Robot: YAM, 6 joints.
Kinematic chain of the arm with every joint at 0, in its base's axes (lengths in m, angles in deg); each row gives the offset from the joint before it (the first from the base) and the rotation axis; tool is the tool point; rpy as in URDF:
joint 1: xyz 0 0 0.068 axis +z
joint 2: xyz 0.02 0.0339 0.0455 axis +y
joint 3: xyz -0.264 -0.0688 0 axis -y
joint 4: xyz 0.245 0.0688 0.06 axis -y
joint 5: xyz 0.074 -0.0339 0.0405 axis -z
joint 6: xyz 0.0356 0 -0.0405 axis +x
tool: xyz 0 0 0 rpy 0 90 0
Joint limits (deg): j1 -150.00..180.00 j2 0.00..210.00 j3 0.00..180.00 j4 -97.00..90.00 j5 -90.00..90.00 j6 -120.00..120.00
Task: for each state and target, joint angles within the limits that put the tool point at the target. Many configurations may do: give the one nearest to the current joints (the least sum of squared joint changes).
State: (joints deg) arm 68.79 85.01 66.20 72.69 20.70 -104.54
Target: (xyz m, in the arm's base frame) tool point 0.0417 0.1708 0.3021
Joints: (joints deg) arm 80.55 55.17 17.19 82.72 21.57 -104.54
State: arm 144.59 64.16 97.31 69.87 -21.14 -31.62
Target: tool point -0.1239 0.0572 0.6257
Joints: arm 149.57 72.12 95.99 67.67 -22.16 -31.62
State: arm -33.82 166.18 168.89 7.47 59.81 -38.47
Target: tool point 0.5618 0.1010 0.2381
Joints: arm 13.59 146.74 136.49 -14.48 71.87 -38.47
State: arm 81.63 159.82 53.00 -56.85 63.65 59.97
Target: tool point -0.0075 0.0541 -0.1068
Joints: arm 121.59 183.05 47.75 -49.60 38.06 59.97
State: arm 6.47 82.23 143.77 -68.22 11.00 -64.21
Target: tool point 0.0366 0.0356 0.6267
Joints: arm 37.09 71.91 147.23 -70.04 -10.23 -64.21
